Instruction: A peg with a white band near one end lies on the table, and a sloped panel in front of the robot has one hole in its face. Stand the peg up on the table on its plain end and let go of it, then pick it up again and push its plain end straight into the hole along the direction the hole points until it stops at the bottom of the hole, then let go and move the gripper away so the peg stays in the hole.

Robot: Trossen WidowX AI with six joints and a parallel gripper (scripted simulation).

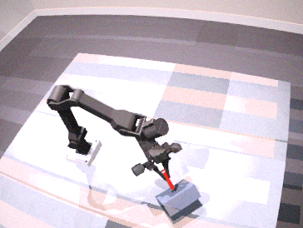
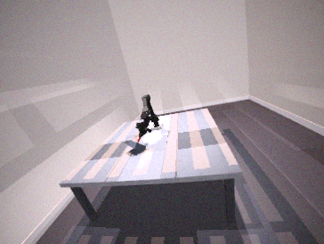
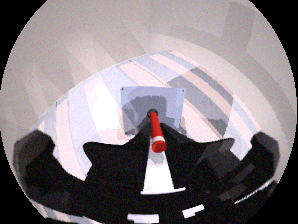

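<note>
Now: the sloped grey panel 4 cm ahead of my gripper tip, 4 cm to the right of it and 6 cm below it. Round my gripper tip: red peg: 1 cm behind, 1 cm to the left, 1 cm above.
</note>
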